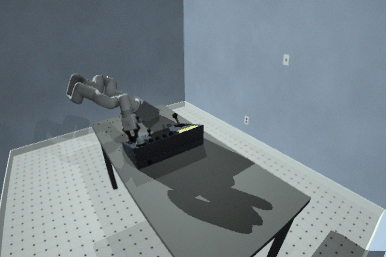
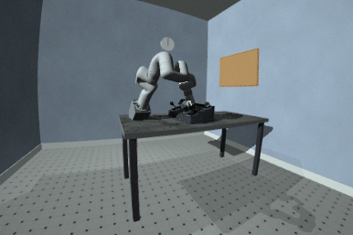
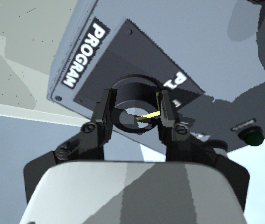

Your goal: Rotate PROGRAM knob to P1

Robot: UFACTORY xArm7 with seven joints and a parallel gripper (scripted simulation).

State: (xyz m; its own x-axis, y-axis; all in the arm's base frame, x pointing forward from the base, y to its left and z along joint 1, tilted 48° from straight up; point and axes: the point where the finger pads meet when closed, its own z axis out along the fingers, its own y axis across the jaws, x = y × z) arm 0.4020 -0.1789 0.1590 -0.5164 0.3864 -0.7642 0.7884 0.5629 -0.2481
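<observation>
The mode knob lies 1 cm ahead of my hand and 12 cm to the left of it. The rest, counted from my hand: check switch (3 cm ahead, 24 cm to the left, 1 cm below); then dark console (5 cm ahead, 18 cm to the left, 3 cm below); then lever (2 cm ahead, 36 cm to the left, 1 cm above).
</observation>
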